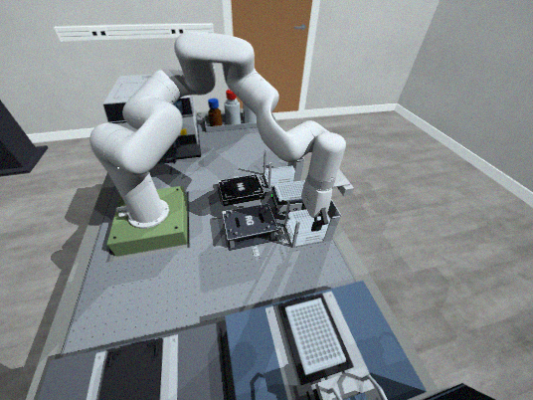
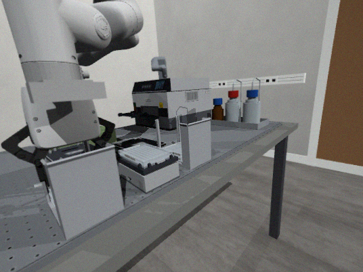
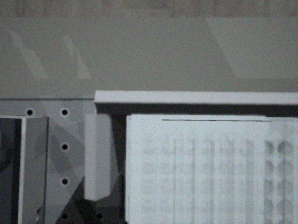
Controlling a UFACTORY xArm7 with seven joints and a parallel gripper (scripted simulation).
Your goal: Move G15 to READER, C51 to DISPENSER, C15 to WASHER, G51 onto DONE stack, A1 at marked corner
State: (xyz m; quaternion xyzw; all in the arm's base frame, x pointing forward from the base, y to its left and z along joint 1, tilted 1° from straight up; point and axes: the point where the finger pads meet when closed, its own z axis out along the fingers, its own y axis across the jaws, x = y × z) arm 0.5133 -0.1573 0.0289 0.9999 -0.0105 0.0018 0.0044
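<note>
My gripper is now 9 cm past the DONE label and 8 cm above it. The rest, counted from my hand: black RG nest 19 cm behind, 5 cm to the left, 3 cm below; then black N6 nest 19 cm behind, 25 cm to the left, 6 cm below.
</note>
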